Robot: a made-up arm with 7 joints.
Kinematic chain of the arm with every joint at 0, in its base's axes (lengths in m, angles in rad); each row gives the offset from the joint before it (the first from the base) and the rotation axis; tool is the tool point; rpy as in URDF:
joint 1: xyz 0 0 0 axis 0.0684 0.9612 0.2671
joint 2: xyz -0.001 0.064 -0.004 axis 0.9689 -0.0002 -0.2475
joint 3: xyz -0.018 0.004 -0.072 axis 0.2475 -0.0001 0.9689
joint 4: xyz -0.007 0 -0.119 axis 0.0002 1 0
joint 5: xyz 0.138 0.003 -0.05 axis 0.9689 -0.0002 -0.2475
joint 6: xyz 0.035 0 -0.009 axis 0.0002 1 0
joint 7: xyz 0.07 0 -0.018 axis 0.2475 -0.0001 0.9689
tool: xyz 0 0 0 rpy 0 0.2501 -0.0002
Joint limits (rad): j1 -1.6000..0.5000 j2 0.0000..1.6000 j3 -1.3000..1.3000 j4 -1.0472..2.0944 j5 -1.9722..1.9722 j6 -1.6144..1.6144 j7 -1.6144..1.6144
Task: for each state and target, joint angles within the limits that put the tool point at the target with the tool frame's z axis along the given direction. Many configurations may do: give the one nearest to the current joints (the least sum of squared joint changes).
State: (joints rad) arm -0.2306 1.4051 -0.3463 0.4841 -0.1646 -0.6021 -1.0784
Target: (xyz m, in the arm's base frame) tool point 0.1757 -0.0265 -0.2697 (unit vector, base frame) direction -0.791 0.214 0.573
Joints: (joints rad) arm -0.5403 0.5491 -0.9867 0.3291 0.6668 -1.1367 -1.0784
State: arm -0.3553 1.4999 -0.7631 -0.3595 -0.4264 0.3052 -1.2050
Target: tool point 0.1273 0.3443 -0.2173 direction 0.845 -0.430 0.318
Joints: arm 0.1313 1.6000 -0.6636 0.2498 -1.0964 0.0214 -1.2050
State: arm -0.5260 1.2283 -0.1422 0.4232 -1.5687 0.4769 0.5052
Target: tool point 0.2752 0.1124 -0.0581 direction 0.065 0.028 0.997
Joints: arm -0.3647 1.1943 -0.1635 -0.4387 -1.2606 0.1524 0.5052
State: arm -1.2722 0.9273 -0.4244 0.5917 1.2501 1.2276 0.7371
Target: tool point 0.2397 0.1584 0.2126 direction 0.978 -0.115 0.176
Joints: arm -1.5927 1.5963 -0.8025 0.1041 1.9722 1.2158 0.7373
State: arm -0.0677 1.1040 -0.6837 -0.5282 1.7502 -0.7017 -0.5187
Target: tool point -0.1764 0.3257 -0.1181 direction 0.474 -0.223 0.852
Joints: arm 0.4966 1.5980 -1.3000 0.1903 1.9690 -1.5928 -0.5187
